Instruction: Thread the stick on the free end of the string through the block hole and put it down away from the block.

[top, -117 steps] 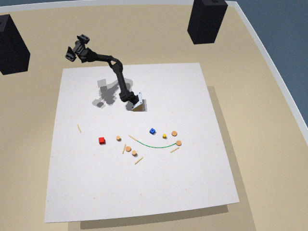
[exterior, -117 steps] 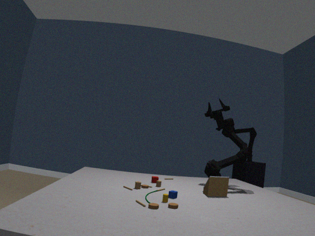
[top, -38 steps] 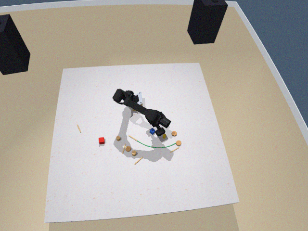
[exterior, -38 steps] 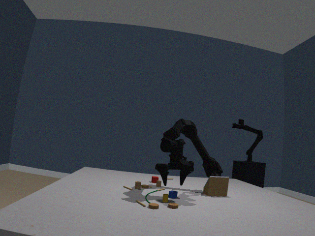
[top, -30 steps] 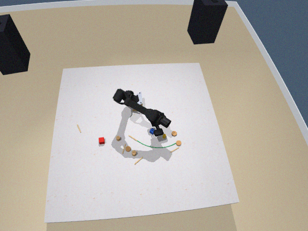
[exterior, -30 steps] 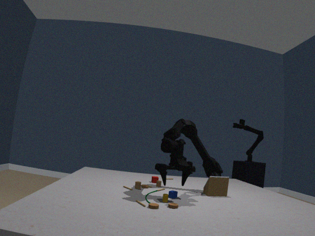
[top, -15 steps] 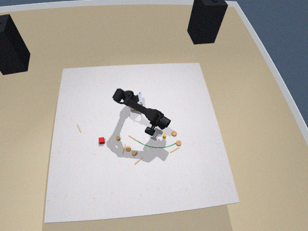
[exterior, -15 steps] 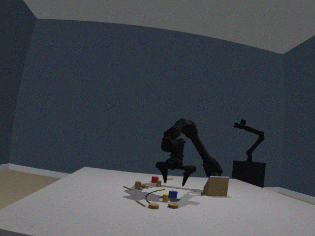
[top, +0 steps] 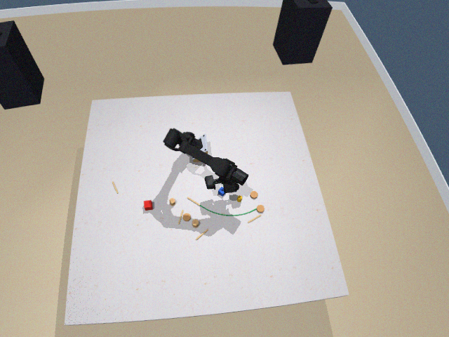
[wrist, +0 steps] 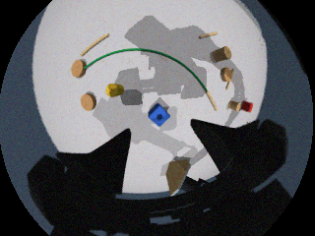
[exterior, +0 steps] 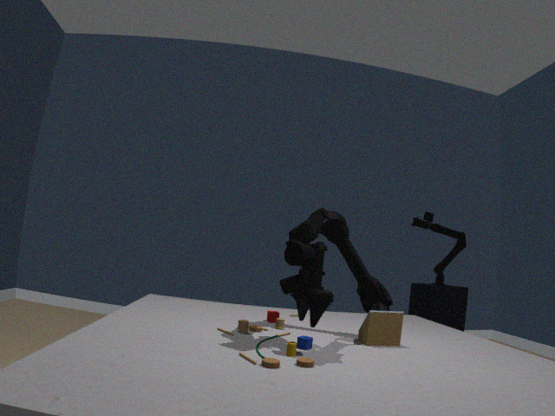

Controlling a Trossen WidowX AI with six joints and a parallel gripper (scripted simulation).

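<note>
My gripper tip is 50 mm above the blue cube. Round my gripper tip: round wooden button (170 mm to the left, 130 mm ahead, 60 mm below); red cube (390 mm to the right, 50 mm below, 10 mm ahead); yellow cylinder (80 mm to the left, 60 mm ahead, 50 mm below).
</note>
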